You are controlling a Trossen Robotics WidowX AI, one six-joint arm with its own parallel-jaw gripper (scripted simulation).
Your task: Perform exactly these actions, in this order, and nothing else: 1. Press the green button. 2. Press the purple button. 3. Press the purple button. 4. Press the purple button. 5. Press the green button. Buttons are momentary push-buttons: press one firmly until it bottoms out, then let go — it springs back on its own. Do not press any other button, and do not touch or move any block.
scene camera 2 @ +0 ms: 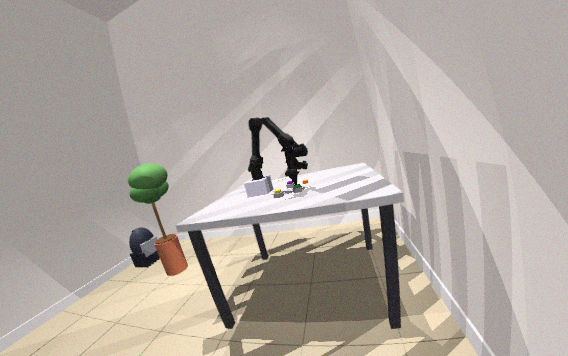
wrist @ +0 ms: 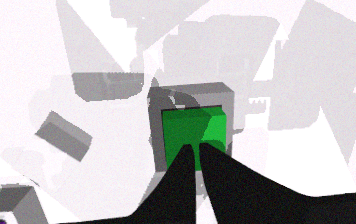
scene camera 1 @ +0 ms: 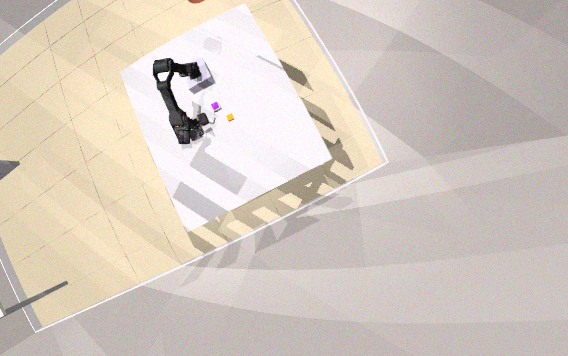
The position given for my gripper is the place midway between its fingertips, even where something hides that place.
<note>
My gripper (wrist: 195,151) is shut, with nothing in its grasp. Also in view: a green button (wrist: 205,125).
</note>
